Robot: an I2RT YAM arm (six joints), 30 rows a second.
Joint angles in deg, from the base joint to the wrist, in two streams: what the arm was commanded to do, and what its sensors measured. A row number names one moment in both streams.
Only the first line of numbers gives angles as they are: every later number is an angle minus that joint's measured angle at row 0.
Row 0, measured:
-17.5, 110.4, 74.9, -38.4, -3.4, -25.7
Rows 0 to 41, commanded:
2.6, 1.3, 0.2, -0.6, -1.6, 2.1
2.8, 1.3, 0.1, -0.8, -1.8, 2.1
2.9, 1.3, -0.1, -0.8, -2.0, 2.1
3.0, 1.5, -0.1, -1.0, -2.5, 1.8
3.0, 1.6, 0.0, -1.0, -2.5, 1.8
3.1, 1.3, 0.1, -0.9, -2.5, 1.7
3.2, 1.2, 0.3, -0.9, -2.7, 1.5
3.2, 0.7, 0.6, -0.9, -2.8, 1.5
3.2, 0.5, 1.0, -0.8, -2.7, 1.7
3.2, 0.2, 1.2, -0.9, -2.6, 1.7
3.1, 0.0, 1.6, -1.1, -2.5, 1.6
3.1, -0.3, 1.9, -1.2, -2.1, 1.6
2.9, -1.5, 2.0, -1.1, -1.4, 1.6
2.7, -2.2, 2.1, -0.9, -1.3, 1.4
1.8, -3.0, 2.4, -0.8, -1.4, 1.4
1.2, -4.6, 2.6, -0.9, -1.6, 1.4
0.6, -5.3, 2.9, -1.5, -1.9, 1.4
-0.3, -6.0, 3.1, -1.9, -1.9, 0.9
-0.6, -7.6, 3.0, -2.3, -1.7, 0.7
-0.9, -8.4, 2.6, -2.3, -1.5, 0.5
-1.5, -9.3, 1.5, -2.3, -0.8, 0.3
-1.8, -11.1, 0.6, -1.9, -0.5, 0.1
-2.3, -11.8, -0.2, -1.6, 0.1, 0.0
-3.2, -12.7, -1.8, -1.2, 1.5, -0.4
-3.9, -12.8, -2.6, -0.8, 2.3, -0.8
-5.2, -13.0, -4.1, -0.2, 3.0, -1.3
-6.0, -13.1, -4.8, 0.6, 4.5, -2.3
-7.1, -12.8, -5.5, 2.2, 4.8, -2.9
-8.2, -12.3, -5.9, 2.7, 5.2, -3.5
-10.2, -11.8, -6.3, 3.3, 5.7, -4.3
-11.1, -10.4, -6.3, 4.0, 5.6, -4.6
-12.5, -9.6, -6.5, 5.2, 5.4, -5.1
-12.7, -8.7, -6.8, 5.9, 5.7, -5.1
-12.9, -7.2, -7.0, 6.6, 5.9, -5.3
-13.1, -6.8, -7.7, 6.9, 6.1, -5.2
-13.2, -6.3, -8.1, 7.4, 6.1, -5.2
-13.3, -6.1, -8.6, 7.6, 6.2, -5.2
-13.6, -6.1, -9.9, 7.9, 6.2, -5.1
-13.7, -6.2, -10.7, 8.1, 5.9, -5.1
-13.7, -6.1, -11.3, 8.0, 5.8, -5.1
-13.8, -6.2, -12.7, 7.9, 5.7, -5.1
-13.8, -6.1, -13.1, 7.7, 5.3, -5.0
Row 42, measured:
-13.7, -6.6, -10.0, 6.8, 5.7, -4.3
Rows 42 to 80, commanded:
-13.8, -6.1, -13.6, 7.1, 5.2, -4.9
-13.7, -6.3, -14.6, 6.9, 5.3, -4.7
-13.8, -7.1, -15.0, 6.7, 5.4, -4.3
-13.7, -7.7, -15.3, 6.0, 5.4, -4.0
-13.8, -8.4, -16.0, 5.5, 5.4, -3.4
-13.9, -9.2, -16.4, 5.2, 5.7, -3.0
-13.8, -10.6, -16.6, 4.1, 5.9, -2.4
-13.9, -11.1, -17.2, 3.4, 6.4, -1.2
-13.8, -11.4, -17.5, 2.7, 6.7, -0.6
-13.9, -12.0, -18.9, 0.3, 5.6, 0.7
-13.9, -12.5, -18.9, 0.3, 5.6, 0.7
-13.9, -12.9, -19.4, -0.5, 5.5, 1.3
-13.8, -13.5, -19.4, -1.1, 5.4, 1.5
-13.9, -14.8, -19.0, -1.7, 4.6, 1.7
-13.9, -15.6, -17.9, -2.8, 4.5, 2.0
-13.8, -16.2, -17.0, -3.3, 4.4, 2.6
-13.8, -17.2, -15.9, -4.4, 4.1, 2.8
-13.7, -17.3, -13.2, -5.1, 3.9, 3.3
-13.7, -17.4, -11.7, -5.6, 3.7, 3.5
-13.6, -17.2, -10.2, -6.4, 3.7, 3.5
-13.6, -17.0, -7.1, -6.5, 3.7, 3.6
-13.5, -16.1, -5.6, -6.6, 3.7, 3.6
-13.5, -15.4, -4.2, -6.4, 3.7, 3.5
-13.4, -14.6, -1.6, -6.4, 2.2, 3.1
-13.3, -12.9, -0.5, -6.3, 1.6, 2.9
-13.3, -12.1, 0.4, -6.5, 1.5, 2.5
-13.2, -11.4, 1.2, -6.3, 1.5, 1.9
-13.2, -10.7, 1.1, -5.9, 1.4, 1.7
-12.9, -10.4, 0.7, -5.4, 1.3, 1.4
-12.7, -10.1, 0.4, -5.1, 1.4, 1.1
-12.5, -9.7, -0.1, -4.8, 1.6, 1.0
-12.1, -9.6, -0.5, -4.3, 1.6, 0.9
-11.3, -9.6, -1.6, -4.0, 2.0, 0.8
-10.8, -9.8, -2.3, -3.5, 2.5, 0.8
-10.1, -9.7, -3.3, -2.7, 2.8, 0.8
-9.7, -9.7, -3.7, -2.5, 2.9, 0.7
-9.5, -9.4, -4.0, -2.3, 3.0, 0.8
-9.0, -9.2, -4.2, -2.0, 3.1, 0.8
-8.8, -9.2, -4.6, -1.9, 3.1, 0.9
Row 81, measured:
-10.0, -9.5, -3.8, -4.1, 2.8, 1.3
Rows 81 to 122, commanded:
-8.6, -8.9, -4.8, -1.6, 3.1, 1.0
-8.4, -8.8, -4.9, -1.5, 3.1, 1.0
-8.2, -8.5, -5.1, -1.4, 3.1, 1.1
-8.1, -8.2, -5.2, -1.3, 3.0, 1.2
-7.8, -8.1, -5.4, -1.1, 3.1, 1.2
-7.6, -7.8, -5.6, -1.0, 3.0, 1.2
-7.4, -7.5, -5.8, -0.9, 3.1, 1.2
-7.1, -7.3, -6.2, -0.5, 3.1, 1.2
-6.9, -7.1, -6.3, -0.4, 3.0, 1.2
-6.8, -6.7, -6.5, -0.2, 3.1, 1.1
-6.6, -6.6, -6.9, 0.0, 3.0, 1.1
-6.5, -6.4, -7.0, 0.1, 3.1, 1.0
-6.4, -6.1, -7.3, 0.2, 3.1, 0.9
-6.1, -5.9, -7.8, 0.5, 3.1, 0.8
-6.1, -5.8, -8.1, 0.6, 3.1, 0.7
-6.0, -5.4, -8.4, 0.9, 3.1, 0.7
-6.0, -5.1, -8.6, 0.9, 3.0, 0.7
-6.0, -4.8, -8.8, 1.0, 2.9, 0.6
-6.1, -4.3, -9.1, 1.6, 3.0, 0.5
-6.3, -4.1, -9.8, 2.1, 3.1, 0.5
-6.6, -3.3, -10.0, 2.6, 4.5, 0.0
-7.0, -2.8, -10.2, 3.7, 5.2, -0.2
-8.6, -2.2, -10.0, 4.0, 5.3, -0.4
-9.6, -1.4, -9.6, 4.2, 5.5, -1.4
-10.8, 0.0, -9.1, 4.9, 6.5, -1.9
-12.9, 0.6, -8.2, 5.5, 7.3, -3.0
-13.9, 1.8, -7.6, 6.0, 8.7, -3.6
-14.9, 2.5, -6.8, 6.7, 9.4, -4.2
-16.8, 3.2, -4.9, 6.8, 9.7, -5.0
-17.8, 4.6, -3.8, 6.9, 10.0, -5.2
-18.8, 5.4, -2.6, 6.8, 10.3, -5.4
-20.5, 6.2, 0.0, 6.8, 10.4, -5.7
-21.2, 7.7, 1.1, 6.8, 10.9, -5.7
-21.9, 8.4, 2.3, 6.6, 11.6, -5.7
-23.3, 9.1, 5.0, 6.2, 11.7, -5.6
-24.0, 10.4, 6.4, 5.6, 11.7, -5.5
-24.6, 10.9, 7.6, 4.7, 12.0, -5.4
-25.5, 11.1, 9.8, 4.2, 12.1, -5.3
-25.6, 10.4, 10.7, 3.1, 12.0, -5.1
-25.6, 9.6, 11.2, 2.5, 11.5, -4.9
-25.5, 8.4, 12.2, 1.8, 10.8, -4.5
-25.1, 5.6, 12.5, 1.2, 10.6, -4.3
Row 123, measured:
-25.2, 7.7, 10.8, 2.0, 9.1, -3.7
